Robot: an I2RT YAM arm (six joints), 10 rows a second.
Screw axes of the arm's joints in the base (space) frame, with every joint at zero. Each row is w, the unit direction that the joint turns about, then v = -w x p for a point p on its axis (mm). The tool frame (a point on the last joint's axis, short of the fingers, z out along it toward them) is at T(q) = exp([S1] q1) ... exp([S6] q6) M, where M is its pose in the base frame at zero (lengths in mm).
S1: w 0 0 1 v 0.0 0.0 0.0
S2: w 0 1 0 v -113.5 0.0 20.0
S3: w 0 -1 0 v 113.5 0.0 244.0
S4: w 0 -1 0 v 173.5 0.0 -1.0
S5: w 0 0 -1 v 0.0 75.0 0.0
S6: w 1 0 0 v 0.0 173.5 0.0
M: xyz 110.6 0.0 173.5 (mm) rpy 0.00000 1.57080 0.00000 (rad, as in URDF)
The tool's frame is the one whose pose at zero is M.
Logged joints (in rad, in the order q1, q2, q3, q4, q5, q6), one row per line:
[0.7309 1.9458 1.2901 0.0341 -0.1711 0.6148]
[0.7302 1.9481 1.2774 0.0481 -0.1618 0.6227]
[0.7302 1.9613 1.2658 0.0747 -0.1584 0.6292]
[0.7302 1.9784 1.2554 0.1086 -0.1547 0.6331]
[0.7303 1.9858 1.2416 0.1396 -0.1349 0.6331]
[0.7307 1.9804 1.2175 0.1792 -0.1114 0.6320]
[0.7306 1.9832 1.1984 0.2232 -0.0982 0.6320]
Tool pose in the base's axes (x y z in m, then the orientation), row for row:
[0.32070 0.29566 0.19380 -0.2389 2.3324 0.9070]
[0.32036 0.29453 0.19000 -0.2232 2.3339 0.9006]
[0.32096 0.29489 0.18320 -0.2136 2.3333 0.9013]
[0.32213 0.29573 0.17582 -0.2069 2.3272 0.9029]
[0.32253 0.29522 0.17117 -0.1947 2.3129 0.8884]
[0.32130 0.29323 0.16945 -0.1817 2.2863 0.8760]
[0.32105 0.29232 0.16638 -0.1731 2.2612 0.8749]
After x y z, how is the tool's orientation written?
As a rotation vector, in radians.
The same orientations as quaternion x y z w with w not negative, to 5 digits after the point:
[-0.09039 0.88248 0.34317 0.30871]
[-0.08450 0.88353 0.34094 0.30983]
[-0.08088 0.88354 0.34129 0.31037]
[-0.07845 0.88240 0.34235 0.31306]
[-0.07416 0.88098 0.33839 0.32229]
[-0.06969 0.87692 0.33599 0.33654]
[-0.06676 0.87211 0.33744 0.34800]

